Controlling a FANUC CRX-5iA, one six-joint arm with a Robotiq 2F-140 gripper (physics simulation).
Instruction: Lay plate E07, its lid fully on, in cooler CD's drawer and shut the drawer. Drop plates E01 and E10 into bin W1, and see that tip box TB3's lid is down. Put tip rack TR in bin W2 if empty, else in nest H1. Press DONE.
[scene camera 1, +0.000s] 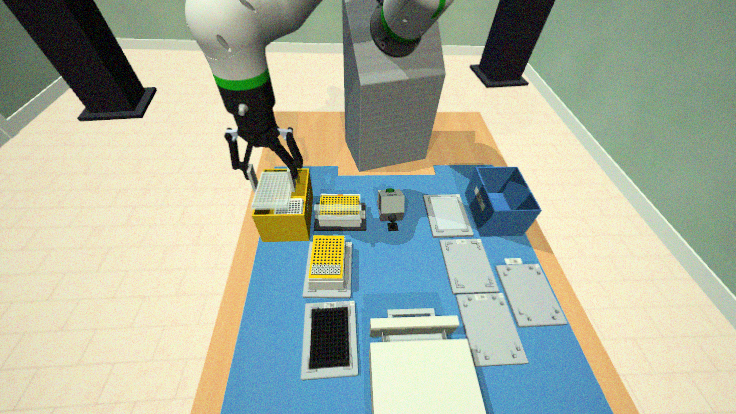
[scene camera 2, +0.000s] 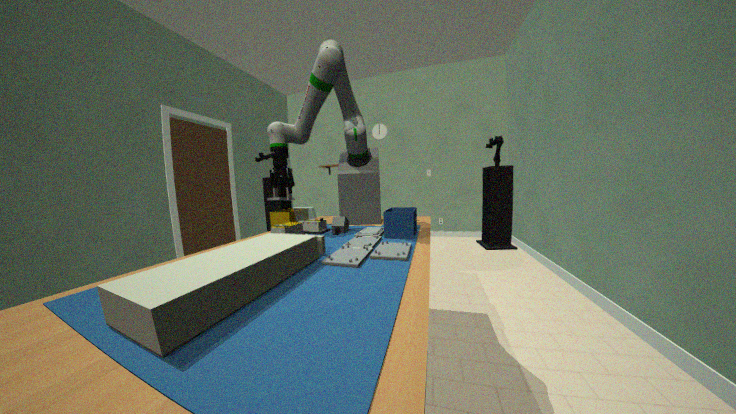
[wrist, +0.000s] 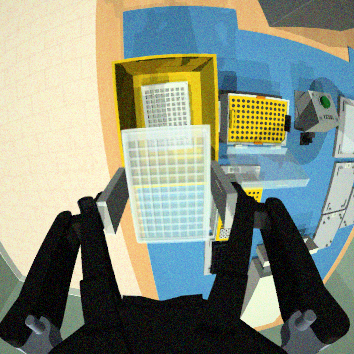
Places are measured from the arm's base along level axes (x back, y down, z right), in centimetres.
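Where they show: gripper, fingertip midpoint: (scene camera 1: 275, 187) (scene camera 2: 283, 200) (wrist: 167, 176); arm's base, link origin: (scene camera 1: 395, 29) (scene camera 2: 358, 159).
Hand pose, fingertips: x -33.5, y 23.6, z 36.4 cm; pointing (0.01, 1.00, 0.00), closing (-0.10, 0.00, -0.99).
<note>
Things, the pixels of their top centre, and the offset from my fingertips. "spot": a spot on its surface instead.
- clear gridded plate, top centre: (wrist: 168, 196) (scene camera 1: 272, 185) (scene camera 2: 281, 196) dy -2.0, dx -1.2, dz +0.1 cm
- yellow bin, top centre: (wrist: 166, 122) (scene camera 1: 282, 190) (scene camera 2: 289, 210) dy +6.2, dx +4.9, dz -0.6 cm
- white plate, top centre: (wrist: 166, 116) (scene camera 1: 287, 213) dy +16.3, dx +4.9, dz -0.4 cm
- tip box, surface spot: (scene camera 1: 340, 218) spot: dy +10.2, dx -4.1, dz -15.6 cm
- blue bin, top centre: (scene camera 1: 506, 187) (scene camera 2: 401, 209) dy +6.2, dx -2.7, dz -64.5 cm
- green button, surface spot: (wrist: 325, 102) spot: dy +11.0, dx +5.5, dz -31.7 cm
- second box with a yellow rack, top centre: (wrist: 239, 216) (scene camera 1: 327, 254) (scene camera 2: 286, 223) dy +10.5, dx -14.9, dz -11.0 cm
- black gridded rack, top centre: (scene camera 1: 329, 334) (wrist: 226, 258) dy +15.5, dx -32.6, dz -9.7 cm
- white flat piece, top centre: (wrist: 352, 129) (scene camera 1: 447, 212) (scene camera 2: 371, 229) dy +16.2, dx -1.7, dz -49.3 cm
My gripper (scene camera 1: 271, 181) (scene camera 2: 281, 193) (wrist: 167, 176) is shut on a clear gridded plate (scene camera 1: 272, 190) (wrist: 169, 212), held level above the front part of the yellow bin (scene camera 1: 282, 227) (wrist: 209, 95). A white plate (scene camera 1: 294, 206) (wrist: 165, 102) lies inside that bin. The tip box (scene camera 1: 340, 218) (wrist: 257, 119) beside it holds a yellow rack, and its clear lid (wrist: 270, 168) stands open. The cooler (scene camera 1: 422, 375) (scene camera 2: 216, 272) has its drawer (scene camera 1: 414, 325) pulled partly out. The blue bin (scene camera 1: 506, 218) (scene camera 2: 400, 222) stands at right. The green button (wrist: 325, 102) tops a grey box. Plate and bin labels are unreadable.
A second box with a yellow rack (scene camera 1: 327, 254) and a black gridded rack (scene camera 1: 329, 337) sit on the left nests. A white flat piece (scene camera 1: 448, 213) lies on a right nest. Grey nests (scene camera 1: 468, 265) (scene camera 1: 492, 329) (scene camera 1: 532, 296) lie on the right. The robot pedestal (scene camera 1: 391, 113) stands behind.
</note>
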